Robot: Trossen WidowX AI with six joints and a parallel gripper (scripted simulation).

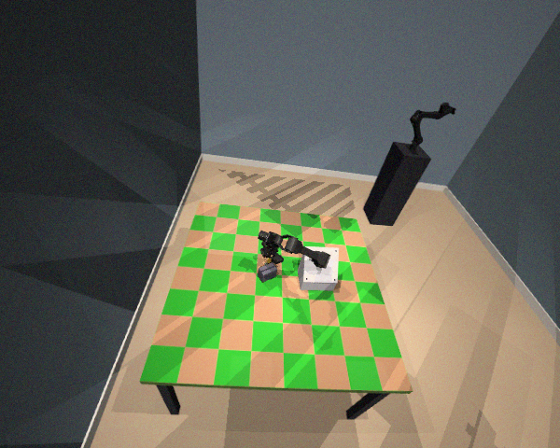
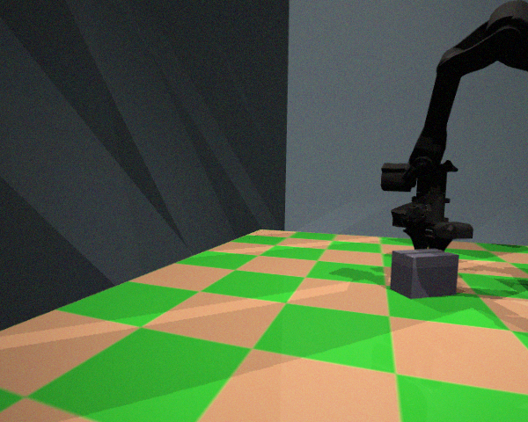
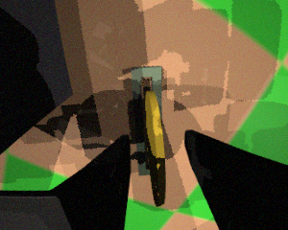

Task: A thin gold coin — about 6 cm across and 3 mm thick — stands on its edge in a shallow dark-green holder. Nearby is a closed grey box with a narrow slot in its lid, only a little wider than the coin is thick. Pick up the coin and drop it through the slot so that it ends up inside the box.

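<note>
Right now the coin is right at my gripper tip.
</note>
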